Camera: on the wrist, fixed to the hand. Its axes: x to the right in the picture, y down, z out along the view.
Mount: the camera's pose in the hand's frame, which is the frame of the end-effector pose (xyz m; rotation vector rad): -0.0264 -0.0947 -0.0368 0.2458 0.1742 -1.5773
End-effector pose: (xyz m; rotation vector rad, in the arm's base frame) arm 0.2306 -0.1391 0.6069 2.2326 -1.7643 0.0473
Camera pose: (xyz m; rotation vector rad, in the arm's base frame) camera 0.3203 -0.0856 0.6169 2.9591 0.4066 0.1062
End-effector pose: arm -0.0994 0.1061 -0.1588 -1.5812 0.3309 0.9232
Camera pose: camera -0.0393 0.0877 -0.0747 -1.1741 -0.6357 -0.4676
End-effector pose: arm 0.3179 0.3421 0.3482 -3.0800 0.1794 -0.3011
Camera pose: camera 0.2955 0.4381 0.3842 -2.1948 -2.0419 -0.5056
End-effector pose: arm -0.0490 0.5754 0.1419 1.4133 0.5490 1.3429
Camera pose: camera -0.0587 0.5976 0.0398 0.5902 1.5281 0.0838
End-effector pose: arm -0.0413 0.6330 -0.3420 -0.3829 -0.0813 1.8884
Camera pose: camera 0.0634 0.6366 -0.3480 -0.1786 -0.0126 0.2958
